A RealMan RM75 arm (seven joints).
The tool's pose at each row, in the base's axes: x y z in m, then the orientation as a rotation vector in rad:
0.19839, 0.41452, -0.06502, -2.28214, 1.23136, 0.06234
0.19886, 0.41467, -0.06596, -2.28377, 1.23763, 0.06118
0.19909, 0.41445, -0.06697, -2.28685, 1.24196, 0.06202
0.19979, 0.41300, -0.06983, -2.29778, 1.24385, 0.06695
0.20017, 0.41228, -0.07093, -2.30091, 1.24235, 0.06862
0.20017, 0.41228, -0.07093, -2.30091, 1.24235, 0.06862
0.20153, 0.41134, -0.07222, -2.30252, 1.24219, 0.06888
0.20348, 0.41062, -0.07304, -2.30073, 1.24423, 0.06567
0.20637, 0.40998, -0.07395, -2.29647, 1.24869, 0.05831
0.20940, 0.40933, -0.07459, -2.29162, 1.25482, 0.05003
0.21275, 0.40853, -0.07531, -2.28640, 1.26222, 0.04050
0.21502, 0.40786, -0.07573, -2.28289, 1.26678, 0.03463
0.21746, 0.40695, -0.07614, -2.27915, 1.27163, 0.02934
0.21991, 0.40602, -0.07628, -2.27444, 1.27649, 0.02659
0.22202, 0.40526, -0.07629, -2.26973, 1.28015, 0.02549
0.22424, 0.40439, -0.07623, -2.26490, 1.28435, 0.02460
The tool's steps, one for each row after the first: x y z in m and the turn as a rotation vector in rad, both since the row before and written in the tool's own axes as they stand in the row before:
0.00043, -0.00002, 0.00097, -0.00291, 0.00368, 0.00324
0.00059, 0.00035, 0.00081, -0.00420, 0.00221, 0.00193
0.00233, 0.00131, 0.00191, -0.01129, 0.00155, -0.00136
0.00108, 0.00048, 0.00069, -0.00267, -0.00048, -0.00164
0.00000, 0.00000, 0.00000, 0.00000, 0.00000, 0.00000
0.00187, -0.00012, 0.00094, -0.00136, 0.00035, -0.00057
0.00191, -0.00088, 0.00075, 0.00196, 0.00211, 0.00126
0.00241, -0.00163, 0.00106, 0.00467, 0.00471, 0.00279
0.00242, -0.00185, 0.00087, 0.00491, 0.00571, 0.00387
0.00273, -0.00201, 0.00096, 0.00520, 0.00686, 0.00456
0.00192, -0.00134, 0.00055, 0.00342, 0.00414, 0.00291
0.00219, -0.00138, 0.00049, 0.00329, 0.00382, 0.00328
0.00214, -0.00150, 0.00026, 0.00315, 0.00193, 0.00412
0.00177, -0.00137, 0.00015, 0.00296, 0.00045, 0.00369
0.00190, -0.00145, 0.00008, 0.00279, 0.00050, 0.00412

